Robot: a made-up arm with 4 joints.
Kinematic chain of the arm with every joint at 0, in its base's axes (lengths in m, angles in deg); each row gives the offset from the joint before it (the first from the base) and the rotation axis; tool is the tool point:
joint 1: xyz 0 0 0.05 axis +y
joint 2: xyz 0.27 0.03 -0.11 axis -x
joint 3: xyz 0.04 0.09 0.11 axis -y
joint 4: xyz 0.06 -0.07 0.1 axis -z
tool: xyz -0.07 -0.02 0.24
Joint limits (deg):
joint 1: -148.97..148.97
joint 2: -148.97..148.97
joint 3: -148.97..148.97
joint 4: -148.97..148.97
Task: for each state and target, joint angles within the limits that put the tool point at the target. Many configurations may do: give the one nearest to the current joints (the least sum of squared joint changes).
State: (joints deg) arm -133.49 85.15 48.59 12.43
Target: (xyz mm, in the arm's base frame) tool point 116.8 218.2 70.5
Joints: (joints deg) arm -110.29 86.99 74.68 13.23
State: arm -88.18 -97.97 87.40 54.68
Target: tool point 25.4 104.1 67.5
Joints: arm -80.85 -89.34 128.34 86.27
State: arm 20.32 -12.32 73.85 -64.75
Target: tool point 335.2 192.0 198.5
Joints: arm 31.70 28.28 27.69 -75.84
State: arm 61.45 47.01 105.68 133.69
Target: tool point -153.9 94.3 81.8
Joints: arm 88.84 48.31 122.31 146.82
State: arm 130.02 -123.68 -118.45 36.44
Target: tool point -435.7 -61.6 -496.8
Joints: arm 104.59 -148.97 -76.29 -9.37
